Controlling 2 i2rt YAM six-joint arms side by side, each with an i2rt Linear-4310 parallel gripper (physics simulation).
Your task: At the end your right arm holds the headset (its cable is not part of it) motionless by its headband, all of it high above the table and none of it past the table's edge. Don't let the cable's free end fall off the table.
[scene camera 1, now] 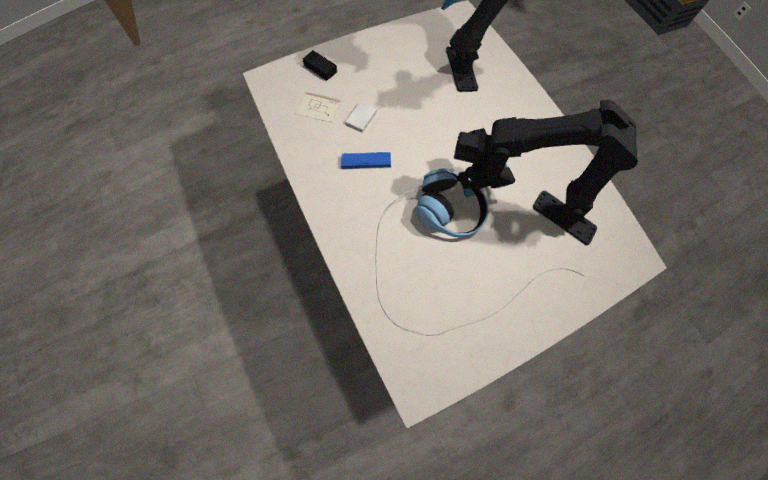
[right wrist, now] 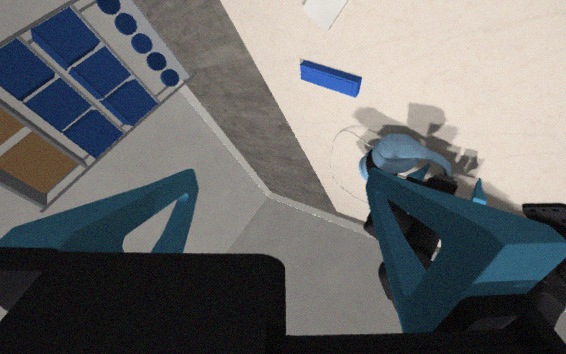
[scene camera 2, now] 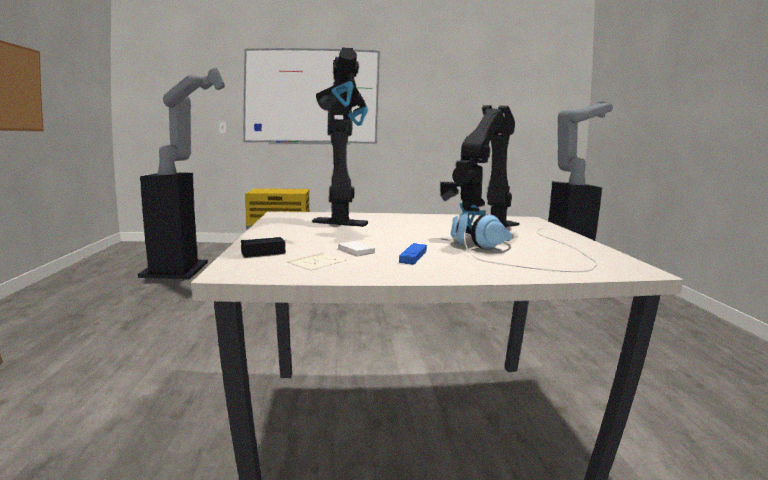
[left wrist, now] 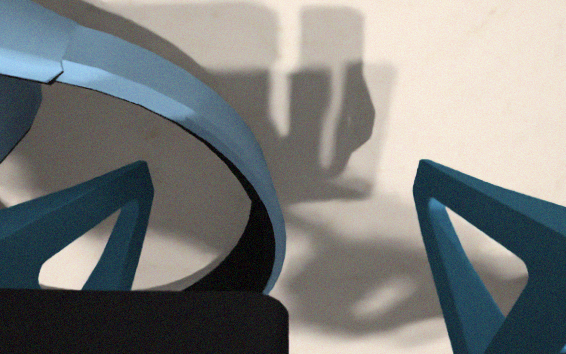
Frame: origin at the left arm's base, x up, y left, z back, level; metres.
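Where they show: left gripper, fingertip midpoint: [scene camera 1: 481, 190] [right wrist: 452, 172] [left wrist: 283, 175]; right gripper, fingertip midpoint: [right wrist: 282, 178] [scene camera 2: 353, 115]; left arm's base, link origin: [scene camera 1: 564, 218] [right wrist: 560, 231]; right arm's base, link origin: [scene camera 1: 461, 69] [scene camera 2: 340, 222].
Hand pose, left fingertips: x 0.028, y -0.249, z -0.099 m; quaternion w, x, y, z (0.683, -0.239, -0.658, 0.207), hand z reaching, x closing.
Observation:
Things, the pixels of their top centre, and the offset from my left fingertips.
- blue box, top centre: [right wrist: 326, 81] [scene camera 2: 413, 249] [scene camera 1: 366, 158] dx -0.008, dy -0.319, dz -0.108 m
- white block, top centre: [scene camera 2: 356, 245] [scene camera 1: 361, 115] dx -0.013, dy -0.426, dz +0.009 m
- paper note, top centre: [scene camera 2: 317, 260] [scene camera 1: 318, 106] dx -0.026, dy -0.562, dz -0.036 m
- black case, top centre: [scene camera 2: 262, 240] [scene camera 1: 319, 61] dx +0.007, dy -0.662, dz +0.092 m
The light-blue headset [scene camera 1: 433, 213] [scene camera 2: 491, 232] [right wrist: 400, 152] lies on the table, its earcups toward the near edge in scene camera 2. Its headband [left wrist: 225, 120] curves between the spread fingers of my left gripper [scene camera 1: 485, 180] [scene camera 2: 472, 212] [left wrist: 283, 175], which is open and low at the band; one finger is inside the loop, the other outside. My right gripper [scene camera 2: 351, 105] [right wrist: 282, 178] is open and empty, high above the table; scene camera 1 shows a bit of it at the top edge. The thin cable [scene camera 1: 376, 254] [scene camera 2: 594, 263] loops across the table; its free end [scene camera 1: 583, 275] lies on the top.
On the table [scene camera 1: 509, 362] [scene camera 2: 436, 289] lie a blue box [scene camera 1: 365, 160] [scene camera 2: 412, 253] [right wrist: 330, 78], a white block [scene camera 1: 361, 117] [scene camera 2: 356, 247], a paper note [scene camera 1: 318, 107] [scene camera 2: 316, 260] and a black case [scene camera 1: 320, 65] [scene camera 2: 263, 247]. The left arm's base [scene camera 1: 565, 217] stands beside the headset.

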